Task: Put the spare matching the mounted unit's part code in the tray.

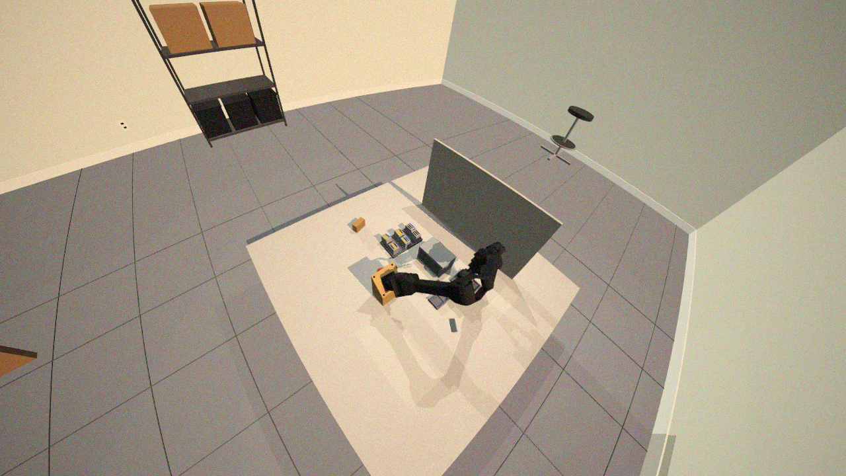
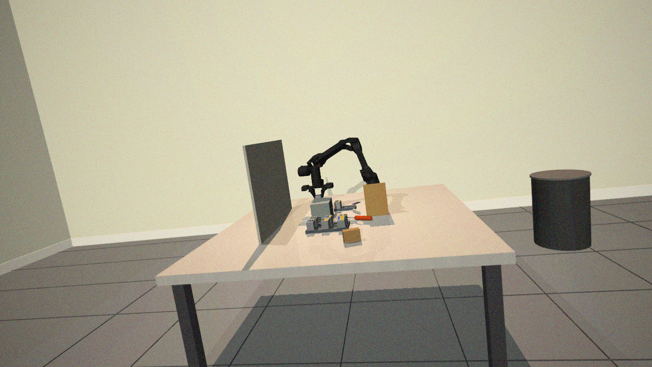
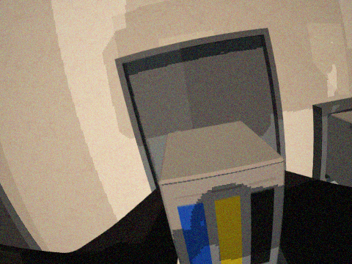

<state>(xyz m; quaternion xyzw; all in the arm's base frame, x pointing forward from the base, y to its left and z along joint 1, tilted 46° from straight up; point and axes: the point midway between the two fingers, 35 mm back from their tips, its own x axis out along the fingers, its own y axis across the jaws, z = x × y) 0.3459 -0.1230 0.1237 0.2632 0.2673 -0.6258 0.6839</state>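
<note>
The grey tray is 10 mm behind my gripper tip and 60 mm below it. Also, from my gripper tip: small orange box 270 mm behind, 590 mm to the left, 40 mm below; then grey panel 200 mm ahead, 210 mm to the left, 160 mm above; then grey spare block 20 mm above.
</note>
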